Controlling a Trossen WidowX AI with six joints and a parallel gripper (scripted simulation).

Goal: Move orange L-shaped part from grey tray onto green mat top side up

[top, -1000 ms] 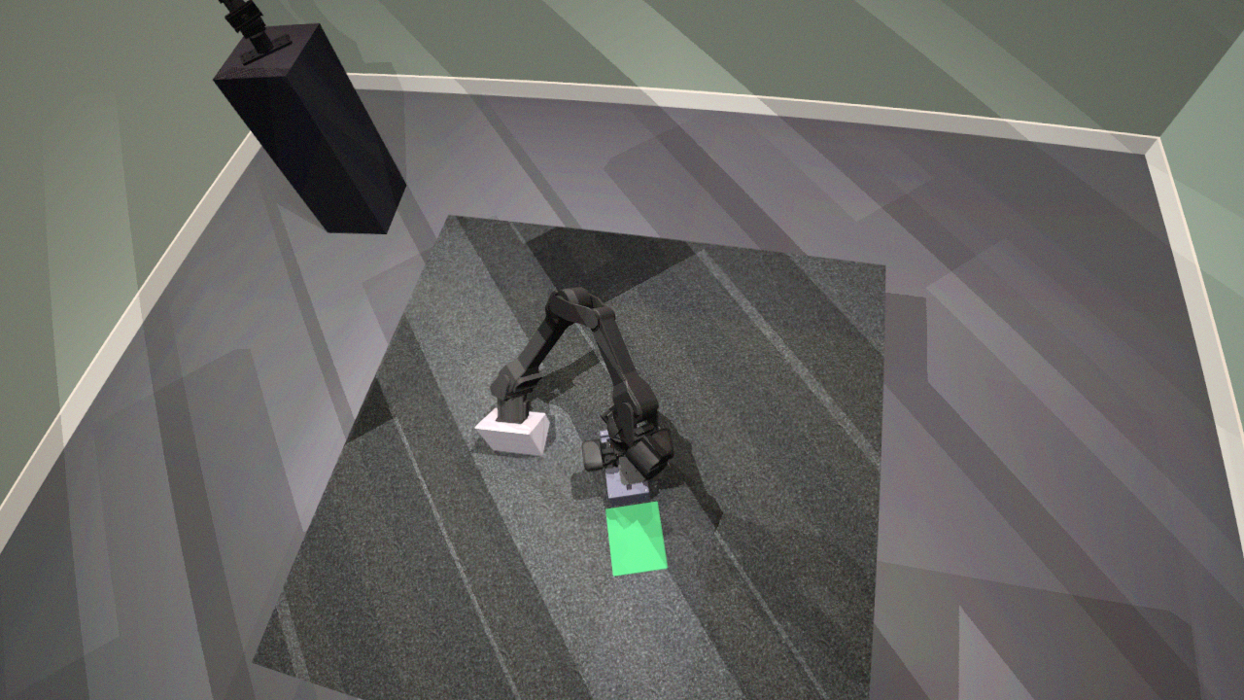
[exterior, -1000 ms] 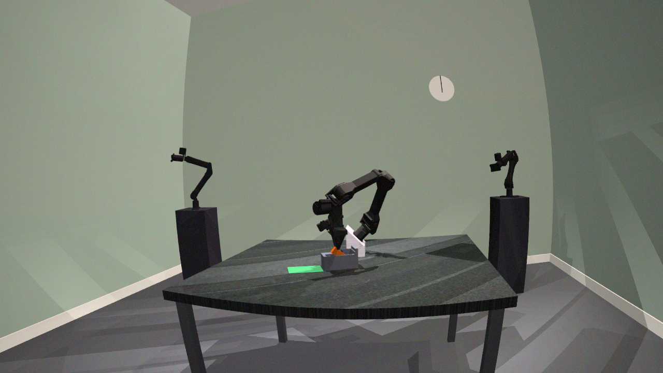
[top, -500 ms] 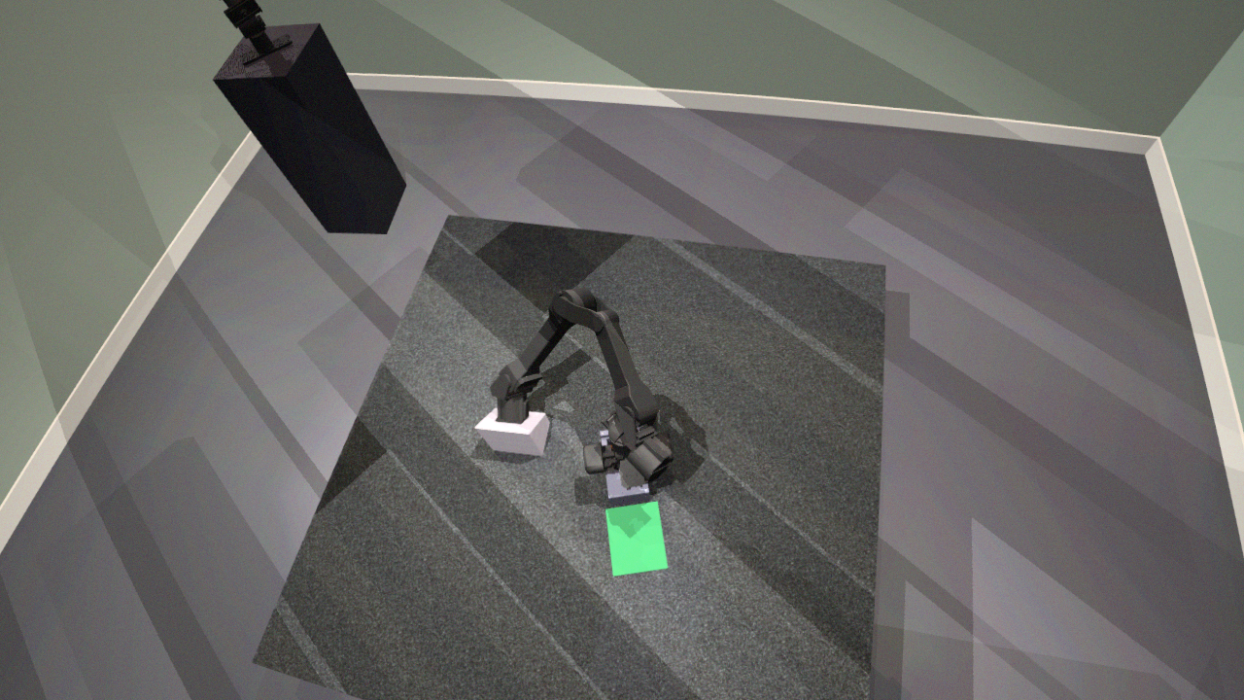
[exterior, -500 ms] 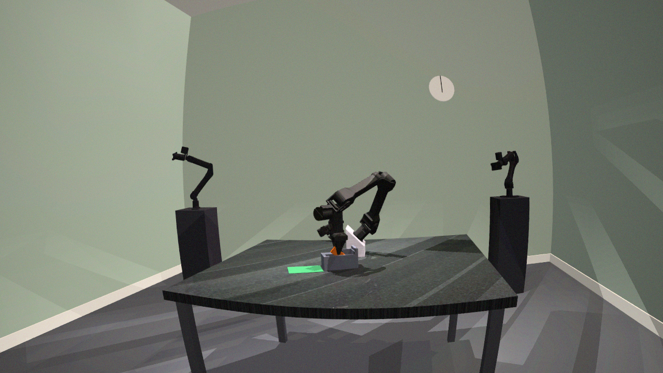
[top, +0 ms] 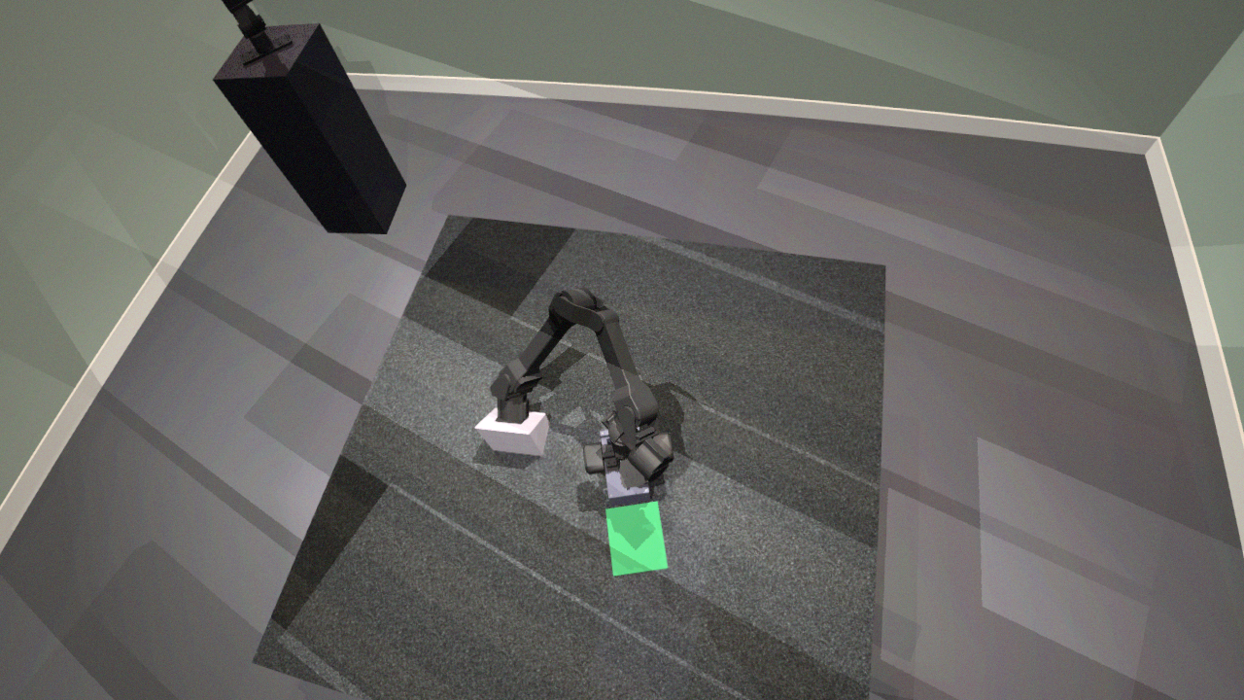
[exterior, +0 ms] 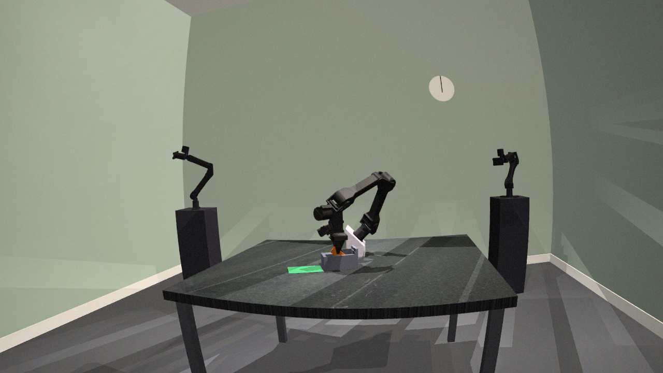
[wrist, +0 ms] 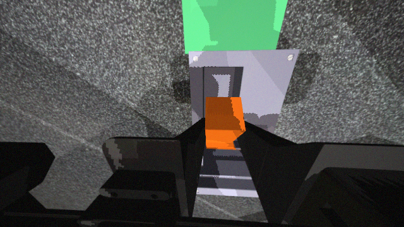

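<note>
The green mat is 14 cm to the right of my gripper tip, 8 cm below it and 2 cm ahead of it. The rest, counted from my gripper tip: orange L-shaped part: 3 cm to the left, 3 cm below, 2 cm behind.
</note>
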